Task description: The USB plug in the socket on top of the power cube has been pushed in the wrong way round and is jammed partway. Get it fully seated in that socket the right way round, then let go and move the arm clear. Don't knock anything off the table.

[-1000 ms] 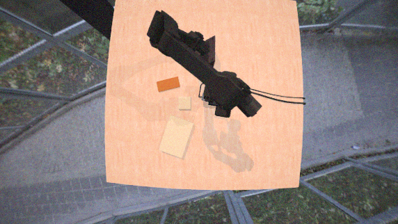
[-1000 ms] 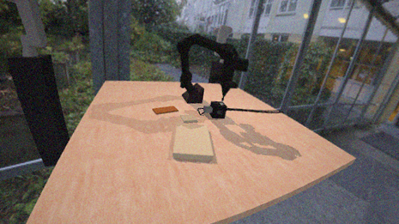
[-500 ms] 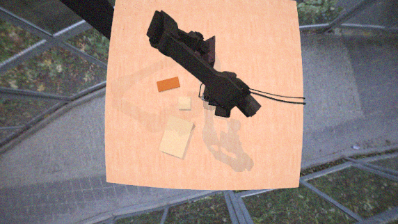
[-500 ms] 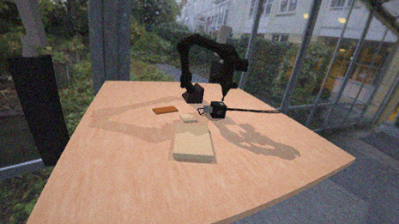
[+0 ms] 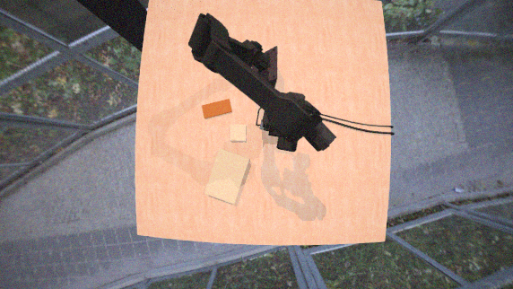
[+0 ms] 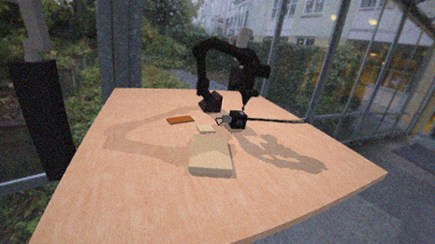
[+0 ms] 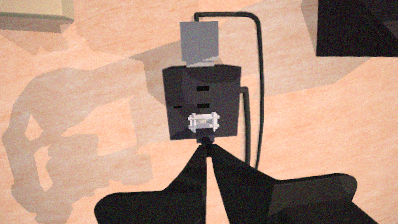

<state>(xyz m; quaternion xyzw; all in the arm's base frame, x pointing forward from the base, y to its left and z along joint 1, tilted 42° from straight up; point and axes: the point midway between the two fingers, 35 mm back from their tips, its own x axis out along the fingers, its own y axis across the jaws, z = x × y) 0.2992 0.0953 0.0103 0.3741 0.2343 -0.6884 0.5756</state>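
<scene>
Now: gripper tip 2 cm above the dark USB plug. From my gripper tip the other things lie so: small pale block: 21 cm to the right, 12 cm below; then orange tile: 12 cm behind, 30 cm to the right, 12 cm below; then USB socket: 5 cm below.
</scene>
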